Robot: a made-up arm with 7 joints. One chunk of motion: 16 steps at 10 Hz.
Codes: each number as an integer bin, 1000 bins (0 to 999) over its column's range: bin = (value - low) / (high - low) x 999, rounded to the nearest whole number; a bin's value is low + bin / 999 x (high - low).
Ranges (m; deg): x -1.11..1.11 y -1.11..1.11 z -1.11..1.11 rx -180..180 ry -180..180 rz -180..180
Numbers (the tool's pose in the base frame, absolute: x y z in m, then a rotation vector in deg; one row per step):
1: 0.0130 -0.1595 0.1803 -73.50 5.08 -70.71
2: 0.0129 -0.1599 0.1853 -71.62 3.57 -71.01
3: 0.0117 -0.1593 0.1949 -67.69 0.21 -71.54
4: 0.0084 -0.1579 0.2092 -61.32 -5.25 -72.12
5: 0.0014 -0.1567 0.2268 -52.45 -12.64 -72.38
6: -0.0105 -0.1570 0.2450 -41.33 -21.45 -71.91
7: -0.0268 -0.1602 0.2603 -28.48 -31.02 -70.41
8: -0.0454 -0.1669 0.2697 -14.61 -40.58 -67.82
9: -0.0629 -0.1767 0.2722 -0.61 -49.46 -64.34
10: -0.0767 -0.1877 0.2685 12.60 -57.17 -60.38
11: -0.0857 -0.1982 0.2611 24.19 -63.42 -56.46
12: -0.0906 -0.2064 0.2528 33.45 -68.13 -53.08
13: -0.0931 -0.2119 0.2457 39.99 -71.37 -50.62
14: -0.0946 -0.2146 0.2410 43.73 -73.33 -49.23
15: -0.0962 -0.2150 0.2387 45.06 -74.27 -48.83
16: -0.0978 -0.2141 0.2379 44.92 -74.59 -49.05
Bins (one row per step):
1: 505 428 581 296 514 303
2: 505 428 583 301 509 302
3: 505 428 587 312 500 301
4: 503 428 594 329 485 299
5: 500 429 602 354 464 299
6: 495 429 610 385 440 300
7: 487 427 617 420 413 304
8: 479 424 621 459 387 311
9: 471 420 622 498 362 321
10: 465 415 620 534 341 332
11: 461 410 617 567 324 343
12: 459 407 613 592 310 352
13: 458 404 610 610 301 359
14: 457 403 608 621 296 363
15: 456 403 607 625 293 364
16: 455 403 607 624 293 363

